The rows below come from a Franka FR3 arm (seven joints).
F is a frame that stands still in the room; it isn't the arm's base.
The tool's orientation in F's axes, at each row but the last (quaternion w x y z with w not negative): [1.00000 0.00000 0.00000 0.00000]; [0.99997 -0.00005 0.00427 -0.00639]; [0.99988 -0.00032 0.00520 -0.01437]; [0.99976 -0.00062 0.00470 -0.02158]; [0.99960 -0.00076 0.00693 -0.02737]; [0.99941 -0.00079 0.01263 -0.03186]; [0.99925 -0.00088 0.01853 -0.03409]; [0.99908 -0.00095 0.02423 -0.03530]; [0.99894 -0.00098 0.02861 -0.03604]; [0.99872 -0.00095 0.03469 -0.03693]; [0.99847 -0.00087 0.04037 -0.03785]
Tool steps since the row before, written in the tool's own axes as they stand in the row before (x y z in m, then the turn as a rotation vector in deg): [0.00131 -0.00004 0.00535 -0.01 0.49 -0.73]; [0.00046 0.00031 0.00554 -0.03 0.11 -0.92]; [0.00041 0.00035 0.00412 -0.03 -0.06 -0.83]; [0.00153 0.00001 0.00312 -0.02 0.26 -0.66]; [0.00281 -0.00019 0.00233 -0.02 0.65 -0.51]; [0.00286 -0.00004 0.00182 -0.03 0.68 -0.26]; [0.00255 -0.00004 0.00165 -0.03 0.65 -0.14]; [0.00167 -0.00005 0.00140 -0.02 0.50 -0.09]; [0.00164 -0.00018 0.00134 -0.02 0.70 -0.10]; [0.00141 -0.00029 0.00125 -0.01 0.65 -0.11]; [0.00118 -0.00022 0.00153 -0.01 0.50 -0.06]
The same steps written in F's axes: [0.00131 -0.00004 0.00535 -0.01 0.49 -0.73]; [0.00051 0.00030 0.00554 -0.04 0.11 -0.92]; [0.00046 0.00034 0.00412 -0.04 -0.06 -0.83]; [0.00156 -0.00005 0.00311 -0.01 0.26 -0.66]; [0.00283 -0.00034 0.00229 0.01 0.65 -0.51]; [0.00290 -0.00022 0.00175 0.01 0.68 -0.26]; [0.00260 -0.00021 0.00155 0.01 0.65 -0.14]; [0.00173 -0.00017 0.00132 0.01 0.50 -0.09]; [0.00170 -0.00030 0.00124 0.02 0.70 -0.10]; [0.00147 -0.00039 0.00115 0.03 0.65 -0.11]; [0.00128 -0.00031 0.00143 0.02 0.50 -0.06]
